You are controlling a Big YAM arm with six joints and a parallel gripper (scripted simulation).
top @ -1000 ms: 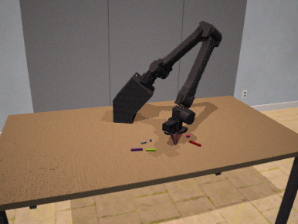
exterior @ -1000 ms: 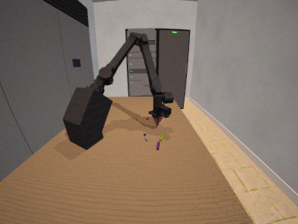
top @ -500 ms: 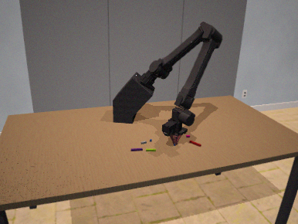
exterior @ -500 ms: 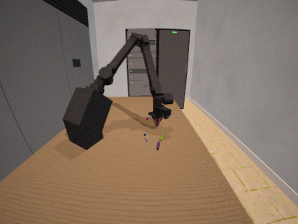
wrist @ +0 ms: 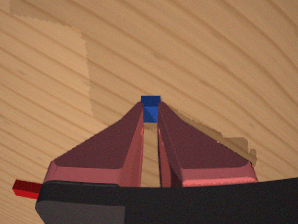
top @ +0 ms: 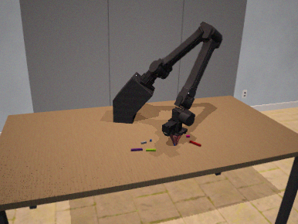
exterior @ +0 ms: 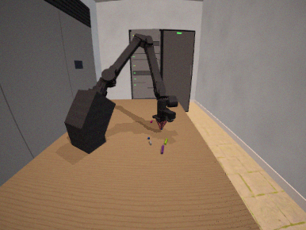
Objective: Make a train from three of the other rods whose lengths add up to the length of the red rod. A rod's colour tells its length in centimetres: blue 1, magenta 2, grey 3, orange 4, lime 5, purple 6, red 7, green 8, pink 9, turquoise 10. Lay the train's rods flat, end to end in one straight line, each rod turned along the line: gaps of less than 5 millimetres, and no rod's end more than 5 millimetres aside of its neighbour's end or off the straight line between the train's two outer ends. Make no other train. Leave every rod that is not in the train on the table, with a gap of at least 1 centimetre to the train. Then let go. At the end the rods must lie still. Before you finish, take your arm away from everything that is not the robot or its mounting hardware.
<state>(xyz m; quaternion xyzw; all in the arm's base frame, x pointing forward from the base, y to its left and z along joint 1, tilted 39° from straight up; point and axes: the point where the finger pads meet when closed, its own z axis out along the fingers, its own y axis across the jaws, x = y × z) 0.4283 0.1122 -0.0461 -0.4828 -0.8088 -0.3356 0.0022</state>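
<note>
Now: the grey rod 7 cm behind my hand, 16 cm to the right of it and 1 cm below it. From my hand the other things lie so: magenta rod: 7 cm behind, 11 cm to the left, 1 cm below; then red rod: 2 cm ahead, 11 cm to the left, 1 cm below; then lime rod: 2 cm ahead, 15 cm to the right, 1 cm below.
</note>
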